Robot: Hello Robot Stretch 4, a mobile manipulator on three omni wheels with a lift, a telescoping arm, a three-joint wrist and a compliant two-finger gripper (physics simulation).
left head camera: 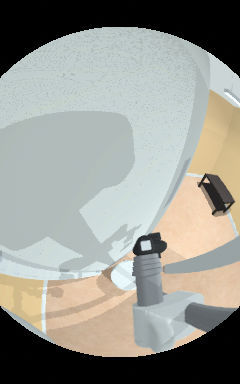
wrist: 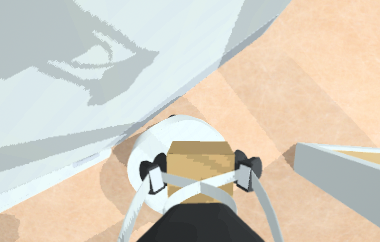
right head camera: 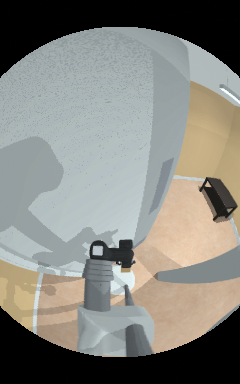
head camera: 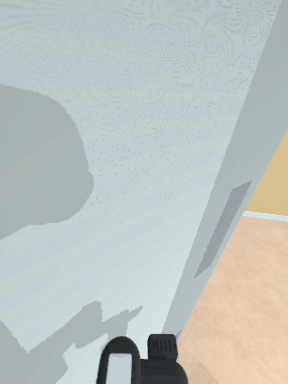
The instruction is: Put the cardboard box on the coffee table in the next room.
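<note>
The cardboard box [wrist: 200,161] is between the two fingertips of my gripper [wrist: 200,164] in the wrist view, held above the robot's white round base. My gripper is shut on it. A small tan part of the box [right head camera: 126,269] shows below the black wrist in the right head view. A dark low table [left head camera: 222,187] [right head camera: 223,192], which looks like the coffee table, stands on the floor beyond the door's edge, at the right, well away from the gripper.
A large pale door [head camera: 150,175] [left head camera: 155,165] [right head camera: 110,130] [wrist: 200,30] stands partly open, very close in front and to the left. The opening lies to its right, with a grey door jamb [left head camera: 210,260] [right head camera: 205,272] [wrist: 330,172] on the far side. Tan walls [left head camera: 220,132] rise behind the table.
</note>
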